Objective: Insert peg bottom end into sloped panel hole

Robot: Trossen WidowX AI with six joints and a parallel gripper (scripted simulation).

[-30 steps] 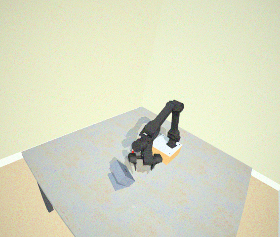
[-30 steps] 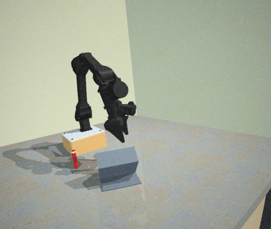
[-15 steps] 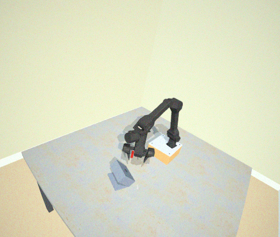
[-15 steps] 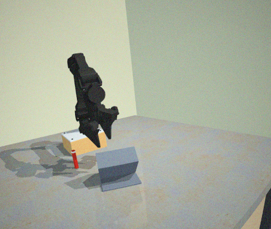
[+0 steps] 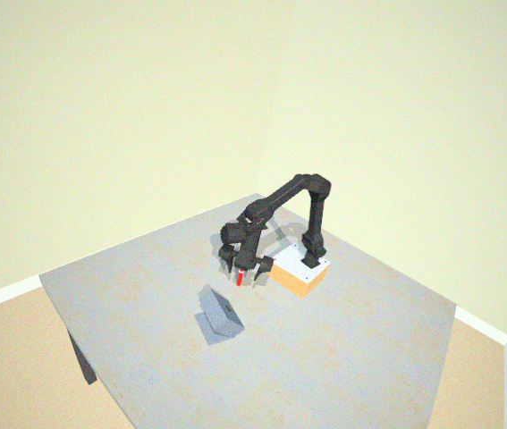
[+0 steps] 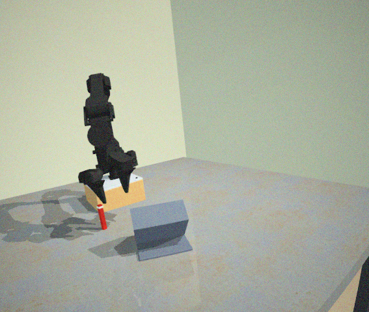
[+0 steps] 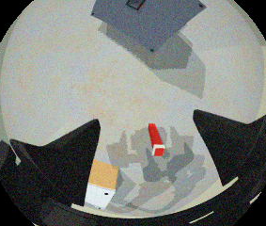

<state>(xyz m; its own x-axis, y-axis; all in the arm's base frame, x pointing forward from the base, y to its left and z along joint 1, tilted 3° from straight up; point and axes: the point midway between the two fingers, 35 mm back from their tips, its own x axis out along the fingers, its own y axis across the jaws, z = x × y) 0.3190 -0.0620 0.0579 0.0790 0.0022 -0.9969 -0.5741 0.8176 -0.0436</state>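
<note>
Now: the red peg 40 mm behind my gripper tip, 50 mm to the right of it and 50 mm below it. The rest, counted from my gripper tip: grey sloped panel 140 mm ahead, 70 mm to the left, 50 mm below.
</note>
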